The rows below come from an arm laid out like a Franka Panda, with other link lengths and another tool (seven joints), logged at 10 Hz.
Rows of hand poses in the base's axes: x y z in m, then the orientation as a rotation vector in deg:
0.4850 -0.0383 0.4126 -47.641 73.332 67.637
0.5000 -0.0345 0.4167 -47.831 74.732 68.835
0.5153 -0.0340 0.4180 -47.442 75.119 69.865
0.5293 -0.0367 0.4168 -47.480 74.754 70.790
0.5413 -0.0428 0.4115 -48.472 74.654 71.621
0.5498 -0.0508 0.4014 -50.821 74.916 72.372
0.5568 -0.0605 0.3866 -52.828 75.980 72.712
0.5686 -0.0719 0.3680 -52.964 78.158 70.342
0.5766 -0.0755 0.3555 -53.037 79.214 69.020
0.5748 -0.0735 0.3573 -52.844 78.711 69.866
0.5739 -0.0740 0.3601 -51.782 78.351 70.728
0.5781 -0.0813 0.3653 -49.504 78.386 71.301
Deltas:
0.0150 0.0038 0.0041 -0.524 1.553 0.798
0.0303 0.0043 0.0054 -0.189 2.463 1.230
0.0443 0.0016 0.0042 0.295 2.667 1.913
0.0563 -0.0045 -0.0011 0.043 2.746 3.075
0.0648 -0.0125 -0.0112 -1.226 2.675 4.954
0.0718 -0.0222 -0.0260 -2.882 3.067 6.279
0.0836 -0.0336 -0.0446 -4.947 3.361 4.587
0.0916 -0.0372 -0.0571 -6.016 3.427 3.667
0.0898 -0.0352 -0.0553 -5.345 3.545 4.153
0.0889 -0.0357 -0.0525 -4.254 4.004 4.122
0.0931 -0.0430 -0.0473 -2.787 4.933 3.150

